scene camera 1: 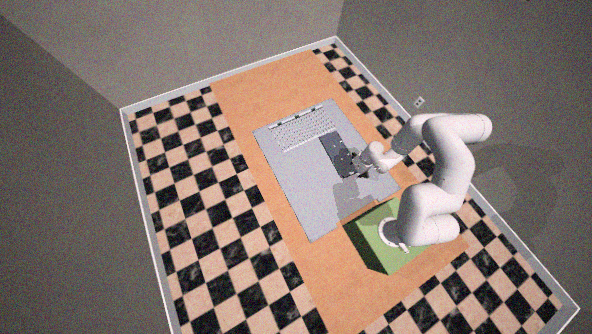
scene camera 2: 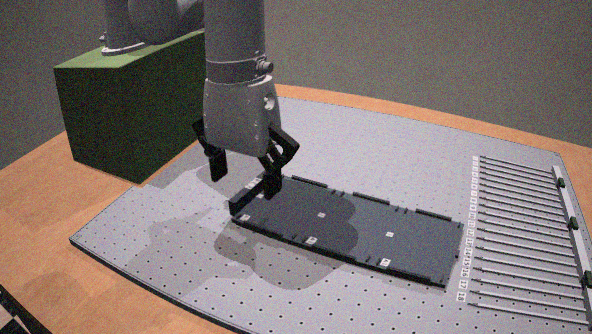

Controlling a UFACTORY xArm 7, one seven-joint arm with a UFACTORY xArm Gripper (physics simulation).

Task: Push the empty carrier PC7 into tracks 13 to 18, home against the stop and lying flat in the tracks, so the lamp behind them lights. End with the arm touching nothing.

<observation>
In view: my gripper (scene camera 2: 245, 185) and a dark carrier PC7 (scene camera 2: 420, 246).
The dark carrier PC7 also shows in scene camera 1 (scene camera 1: 338, 153).
</observation>
